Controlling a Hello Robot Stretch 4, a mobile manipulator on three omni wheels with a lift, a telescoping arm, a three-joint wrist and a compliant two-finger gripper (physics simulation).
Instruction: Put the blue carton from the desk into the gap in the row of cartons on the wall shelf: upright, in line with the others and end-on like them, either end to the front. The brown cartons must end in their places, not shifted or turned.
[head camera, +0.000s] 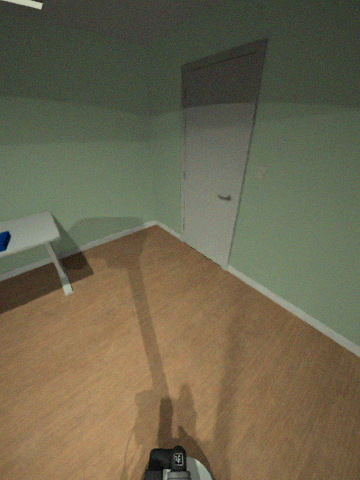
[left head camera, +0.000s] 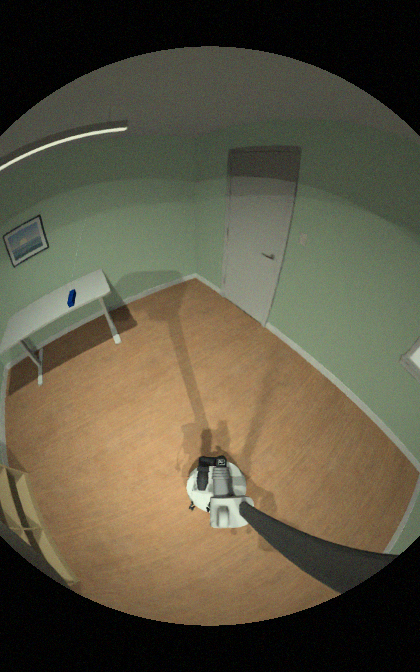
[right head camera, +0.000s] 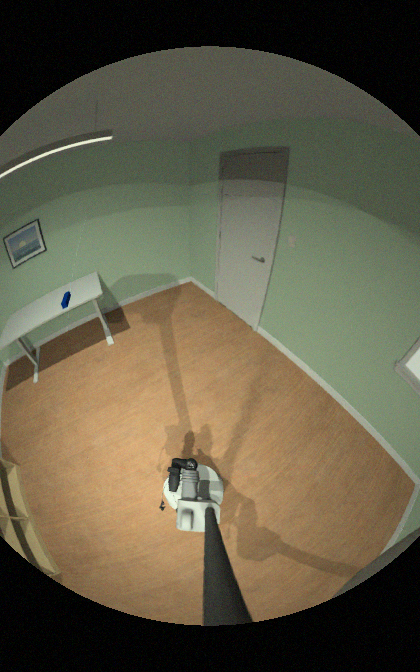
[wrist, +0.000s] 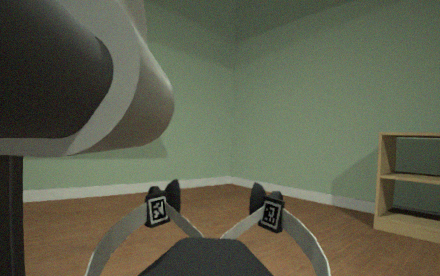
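Observation:
The blue carton lies on the white desk, near its right end; the head view cuts the carton off at the left edge. My gripper is open and empty, its two fingertips well apart in the wrist view. In the left head view the gripper is beside my base, far across the floor from the desk. The wall shelf, its brown cartons and the gap do not show in these views.
A low wooden shelf unit stands on the floor at the left, and at the right in the wrist view. A closed door is in the wall right of the desk. A picture hangs above the desk.

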